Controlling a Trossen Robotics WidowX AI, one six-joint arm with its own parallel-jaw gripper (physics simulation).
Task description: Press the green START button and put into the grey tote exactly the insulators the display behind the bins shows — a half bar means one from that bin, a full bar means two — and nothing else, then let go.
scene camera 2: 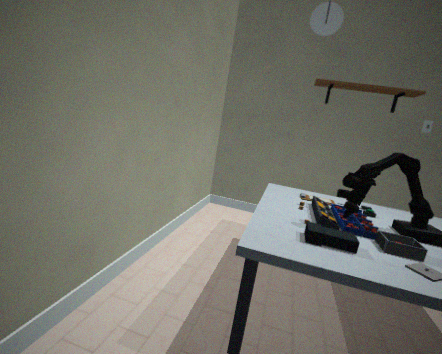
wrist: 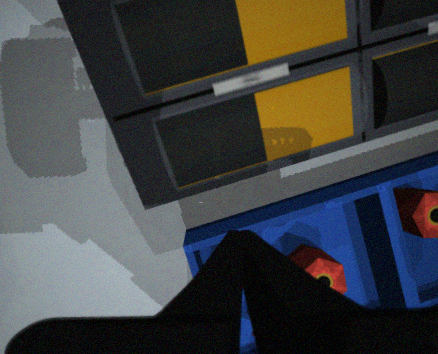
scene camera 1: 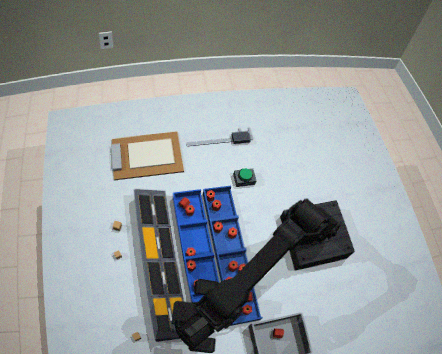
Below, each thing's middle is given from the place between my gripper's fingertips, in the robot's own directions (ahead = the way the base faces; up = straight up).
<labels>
Right now the grey tote (scene camera 2: 410,248) is 23 cm behind my hand, 9 cm to the left of it and 4 cm below it. The rest, counted from my hand: brown tray with white pad (scene camera 1: 155,154) 9 cm ahead, 57 cm to the right, 6 cm below.
</labels>
